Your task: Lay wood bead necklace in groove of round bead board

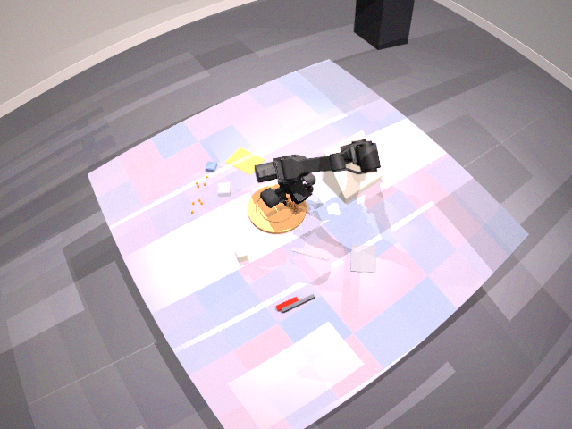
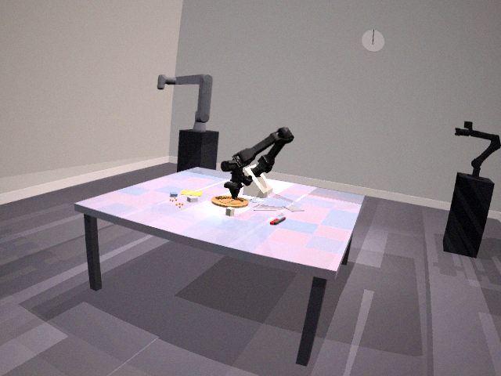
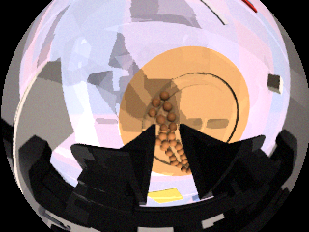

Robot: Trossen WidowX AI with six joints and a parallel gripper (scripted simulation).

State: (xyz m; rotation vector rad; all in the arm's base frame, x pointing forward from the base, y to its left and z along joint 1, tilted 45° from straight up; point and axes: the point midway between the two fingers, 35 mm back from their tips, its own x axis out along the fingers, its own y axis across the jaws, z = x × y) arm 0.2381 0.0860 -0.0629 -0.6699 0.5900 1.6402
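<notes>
Right now the round bead board is 4 cm ahead of my gripper tip, 1 cm to the right of it and 1 cm below it. Also, from my gripper tip: cream cube 23 cm ahead, 11 cm to the left; then white block 17 cm ahead, 16 cm to the right; then thin rod 20 cm to the left, 3 cm ahead, 1 cm below.
</notes>
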